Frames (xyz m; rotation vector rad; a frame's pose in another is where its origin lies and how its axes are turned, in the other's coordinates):
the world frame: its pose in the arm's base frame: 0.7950 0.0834 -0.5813 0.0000 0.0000 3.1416
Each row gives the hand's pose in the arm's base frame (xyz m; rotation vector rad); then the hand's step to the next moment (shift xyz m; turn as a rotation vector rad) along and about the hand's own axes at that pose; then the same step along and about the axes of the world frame.
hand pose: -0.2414 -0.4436 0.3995 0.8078 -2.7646 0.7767
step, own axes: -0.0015 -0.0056 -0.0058 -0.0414 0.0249 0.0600
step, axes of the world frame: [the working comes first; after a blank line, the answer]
step, axes of the arm's base frame: 0.0043 -0.0003 0.0070 0.0210 0.0055 -0.0739

-0.0043 0.0003 0.0070 -0.0210 -0.0055 -0.0739
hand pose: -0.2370 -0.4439 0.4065 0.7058 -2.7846 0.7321
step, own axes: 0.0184 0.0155 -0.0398 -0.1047 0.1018 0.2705
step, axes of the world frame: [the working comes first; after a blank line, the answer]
step, axes of the arm's base frame: -0.0217 0.0245 0.0331 0.0285 -0.0159 -0.3057

0.0217 -0.0245 0.0331 -0.0285 0.0159 -0.3057
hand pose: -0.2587 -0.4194 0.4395 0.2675 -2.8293 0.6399
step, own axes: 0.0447 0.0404 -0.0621 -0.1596 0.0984 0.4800
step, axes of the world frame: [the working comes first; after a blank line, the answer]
step, axes of the arm's base frame: -0.0407 0.0577 0.0500 0.0441 -0.1046 -0.5027

0.0407 -0.0577 0.0500 -0.0441 0.1046 -0.5027
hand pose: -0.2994 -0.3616 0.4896 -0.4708 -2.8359 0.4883
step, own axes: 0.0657 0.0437 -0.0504 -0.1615 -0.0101 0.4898
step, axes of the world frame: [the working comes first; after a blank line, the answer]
step, axes of the arm's base frame: -0.0351 0.0763 0.0415 0.0136 -0.2050 -0.4732

0.0351 -0.0763 0.0415 -0.0136 0.2050 -0.4732
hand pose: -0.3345 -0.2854 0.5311 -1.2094 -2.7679 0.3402
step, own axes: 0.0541 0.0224 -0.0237 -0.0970 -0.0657 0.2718
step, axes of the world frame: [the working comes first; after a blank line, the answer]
step, axes of the arm's base frame: -0.0165 0.0583 0.0177 -0.0302 -0.1588 -0.2480

0.0165 -0.0583 0.0177 0.0302 0.1588 -0.2480
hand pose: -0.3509 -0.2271 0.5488 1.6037 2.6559 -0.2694
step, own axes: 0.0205 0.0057 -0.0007 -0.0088 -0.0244 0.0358
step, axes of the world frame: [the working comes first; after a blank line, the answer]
step, axes of the arm's base frame: -0.0046 0.0207 -0.0024 -0.0197 -0.0246 -0.0310

0.0046 -0.0207 -0.0024 0.0197 0.0246 -0.0310
